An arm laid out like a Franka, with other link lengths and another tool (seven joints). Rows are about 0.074 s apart.
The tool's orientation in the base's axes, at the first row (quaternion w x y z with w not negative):
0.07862 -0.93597 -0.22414 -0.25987
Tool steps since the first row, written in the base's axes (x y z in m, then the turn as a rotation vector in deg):
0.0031 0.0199 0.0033 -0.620 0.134 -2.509
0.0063 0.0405 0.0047 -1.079 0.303 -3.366
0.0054 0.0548 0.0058 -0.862 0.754 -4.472
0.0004 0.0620 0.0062 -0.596 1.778 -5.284
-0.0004 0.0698 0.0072 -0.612 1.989 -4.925
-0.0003 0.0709 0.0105 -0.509 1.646 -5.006
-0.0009 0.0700 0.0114 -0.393 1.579 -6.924
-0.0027 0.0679 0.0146 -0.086 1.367 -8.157
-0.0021 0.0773 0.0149 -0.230 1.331 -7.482
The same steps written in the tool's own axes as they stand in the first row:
0.0116 -0.0163 0.0038 -1.732 -0.327 1.895
0.0226 -0.0332 0.0095 -2.466 -0.662 2.463
0.0279 -0.0463 0.0119 -2.706 -0.929 3.623
0.0270 -0.0550 0.0112 -2.539 -1.690 4.705
0.0299 -0.0623 0.0121 -2.284 -1.895 4.447
0.0321 -0.0634 0.0096 -2.377 -1.541 4.472
0.0318 -0.0629 0.0083 -3.315 -1.369 6.142
0.0313 -0.0619 0.0042 -3.804 -1.002 7.276
0.0354 -0.0700 0.0067 -3.575 -1.057 6.626

